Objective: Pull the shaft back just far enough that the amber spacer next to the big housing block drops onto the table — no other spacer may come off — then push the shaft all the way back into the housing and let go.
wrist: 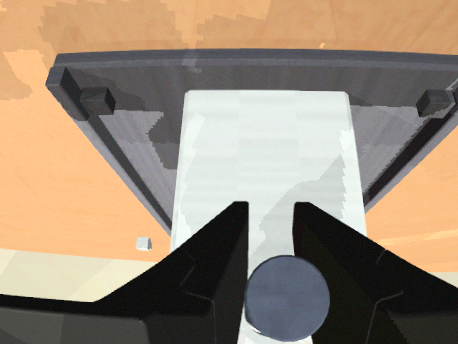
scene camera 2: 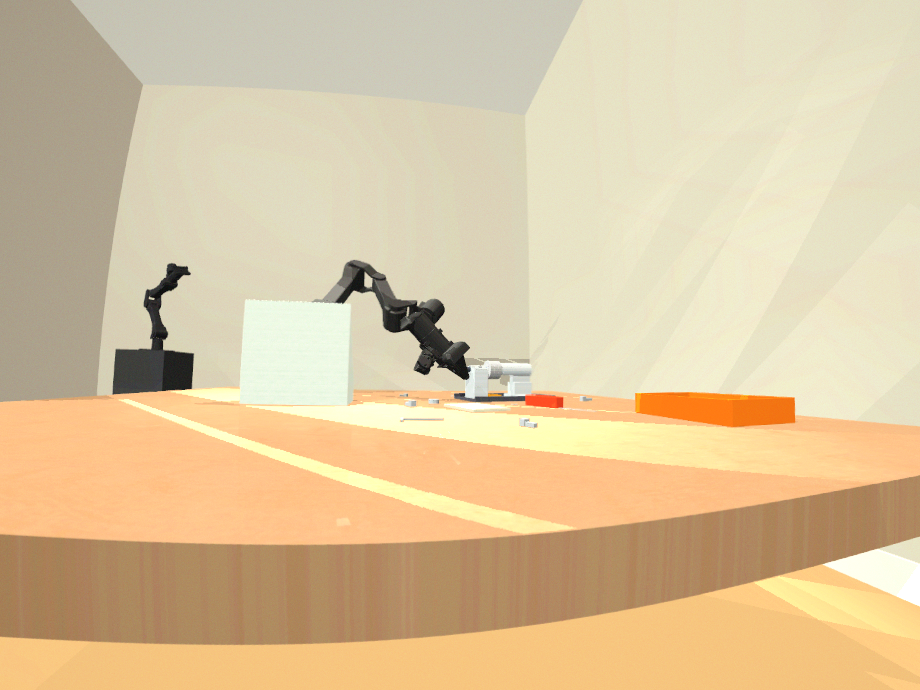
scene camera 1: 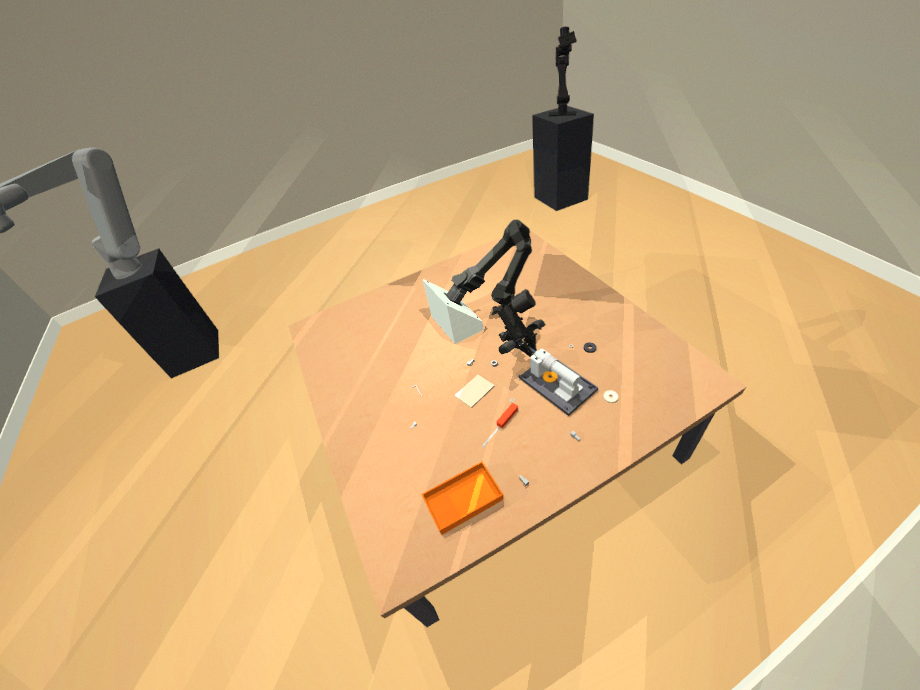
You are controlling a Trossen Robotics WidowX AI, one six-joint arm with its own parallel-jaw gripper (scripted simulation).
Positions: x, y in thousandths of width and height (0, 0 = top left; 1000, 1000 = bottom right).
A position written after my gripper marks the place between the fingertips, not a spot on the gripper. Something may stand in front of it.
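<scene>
Scene camera 1 shows a dark baseplate (scene camera 1: 620, 566), an orange tray (scene camera 1: 496, 725) and my gripper (scene camera 1: 581, 518). Scene camera 2 shows the gripper (scene camera 2: 508, 549) and the tray (scene camera 2: 803, 595). Visible in the wrist view: a dark shaft (wrist: 621, 850) and, again, the gripper (wrist: 591, 629).
</scene>
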